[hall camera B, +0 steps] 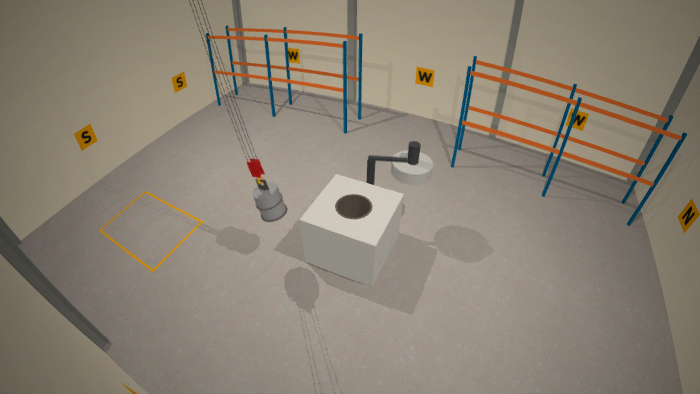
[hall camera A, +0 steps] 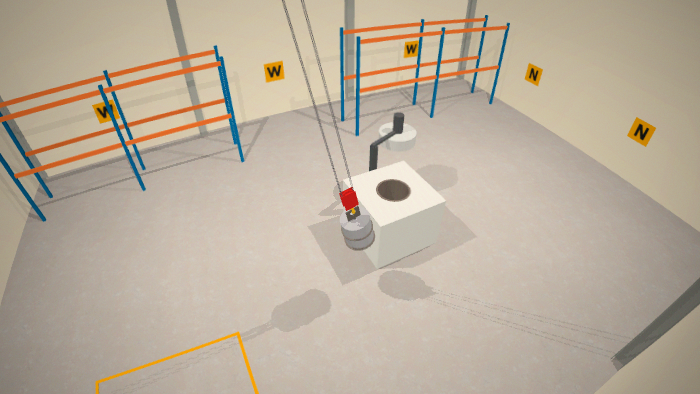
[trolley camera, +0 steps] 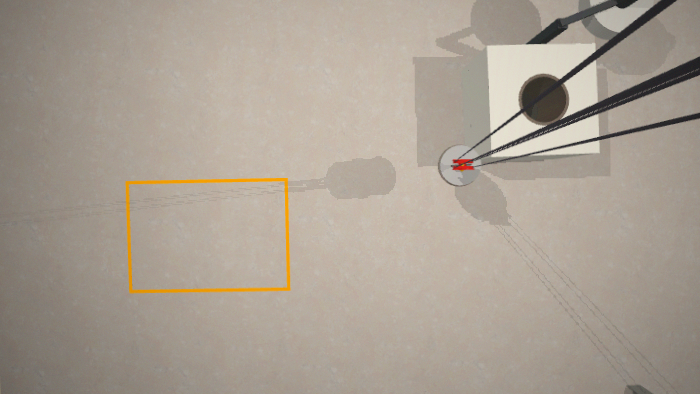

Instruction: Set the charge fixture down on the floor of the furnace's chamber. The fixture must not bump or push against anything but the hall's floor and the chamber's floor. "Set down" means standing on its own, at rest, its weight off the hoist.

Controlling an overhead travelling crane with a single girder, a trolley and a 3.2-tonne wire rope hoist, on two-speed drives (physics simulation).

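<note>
The charge fixture (hall camera A: 358,233) (hall camera B: 270,202) (trolley camera: 446,172), a grey ribbed drum, hangs tilted from the hook and clear of the floor. My gripper, the hook (hall camera A: 353,211) (hall camera B: 260,180) (trolley camera: 463,165) under the red block, is shut on its bracket. The furnace (hall camera A: 410,245) (hall camera B: 337,250) (trolley camera: 507,135) is a white box with a round chamber opening (hall camera A: 393,190) (hall camera B: 353,206) (trolley camera: 547,110) in its top. In the trolley view the fixture is beside the furnace's lower left corner, outside the opening; hall camera B shows a gap between them. The chamber floor is hidden in shadow.
A round white lid (hall camera A: 400,142) (hall camera B: 411,174) (trolley camera: 615,20) and its dark arm (hall camera A: 373,157) (hall camera B: 371,172) (trolley camera: 590,14) stand behind the furnace. Blue-orange racks (hall camera A: 358,90) (hall camera B: 345,90) line the W wall. A yellow rectangle (hall camera A: 167,358) (hall camera B: 174,207) (trolley camera: 207,290) marks the floor.
</note>
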